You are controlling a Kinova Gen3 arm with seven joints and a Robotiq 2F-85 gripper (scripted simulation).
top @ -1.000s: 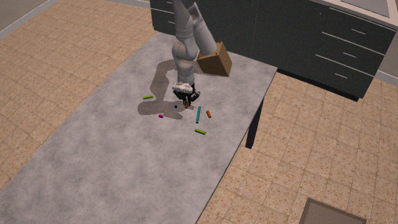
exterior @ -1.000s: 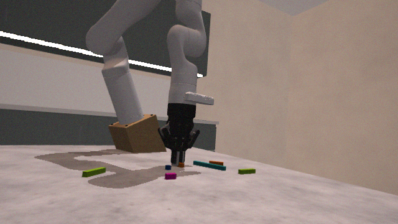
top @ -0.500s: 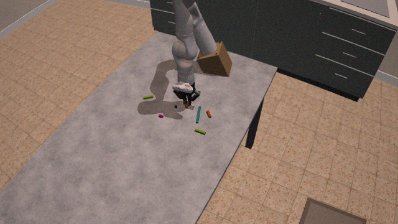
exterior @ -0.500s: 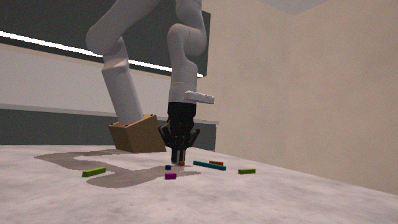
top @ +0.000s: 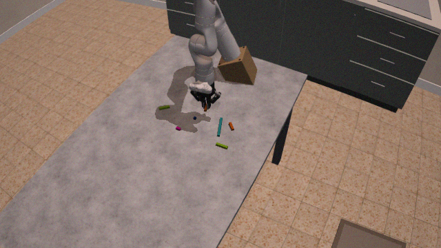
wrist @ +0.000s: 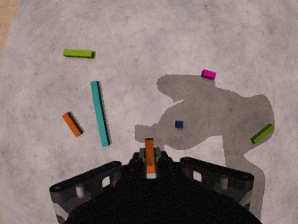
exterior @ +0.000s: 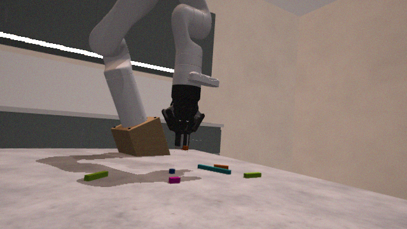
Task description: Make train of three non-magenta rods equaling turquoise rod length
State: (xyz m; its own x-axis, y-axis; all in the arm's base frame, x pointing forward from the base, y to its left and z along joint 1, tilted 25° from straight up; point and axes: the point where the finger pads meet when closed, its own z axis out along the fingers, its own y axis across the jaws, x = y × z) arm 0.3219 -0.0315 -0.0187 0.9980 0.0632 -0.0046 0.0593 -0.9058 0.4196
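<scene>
Now: the blue rod 30 mm ahead of my hand, 50 mm to the right of it and 70 mm below it. The rest, counted from my hand: turquoise rod: 50 mm ahead, 80 mm to the left, 70 mm below; then magenta rod: 110 mm ahead, 90 mm to the right, 70 mm below.
</scene>
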